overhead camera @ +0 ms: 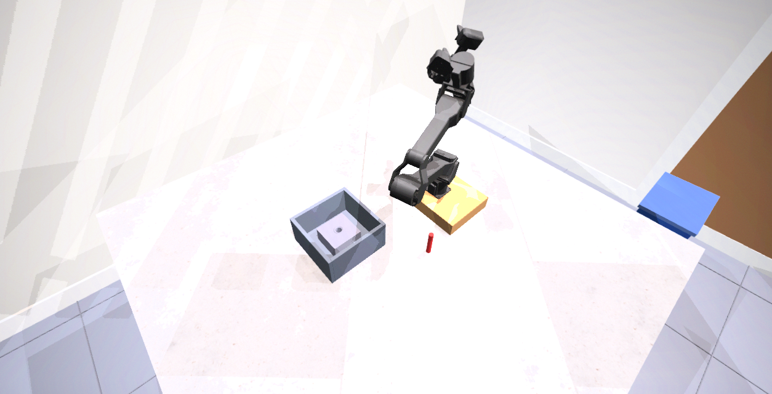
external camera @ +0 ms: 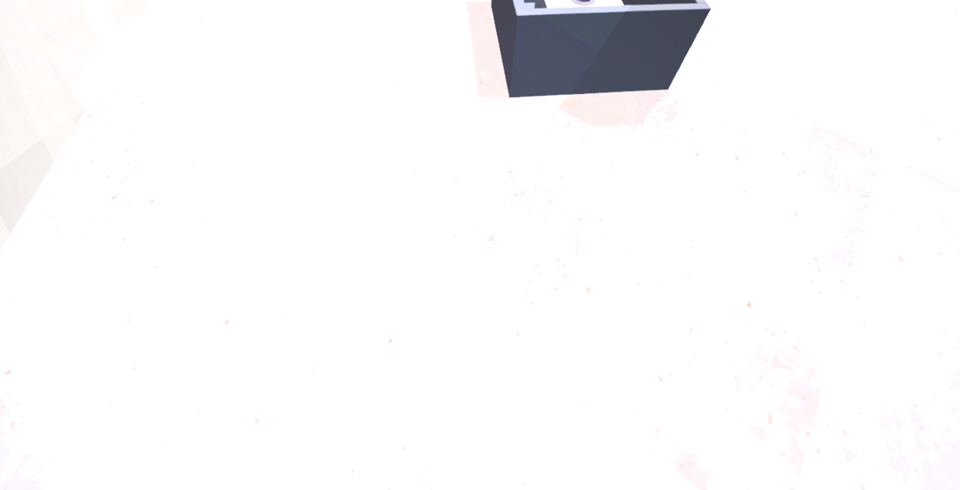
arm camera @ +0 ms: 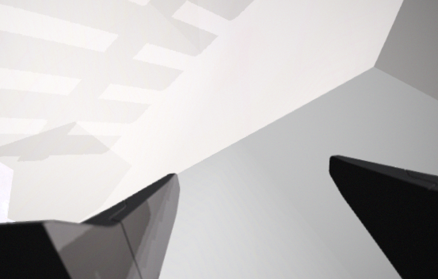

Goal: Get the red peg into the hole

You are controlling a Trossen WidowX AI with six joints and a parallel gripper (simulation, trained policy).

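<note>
Now: the red peg 33 cm ahead of my gripper tip, 27 cm to the left of it and 41 cm below it. From my gripper tip the other things lie so: plate (50 cm ahead, 7 cm to the left, 41 cm below); grey box (50 cm ahead, 7 cm to the left, 43 cm below).
</note>
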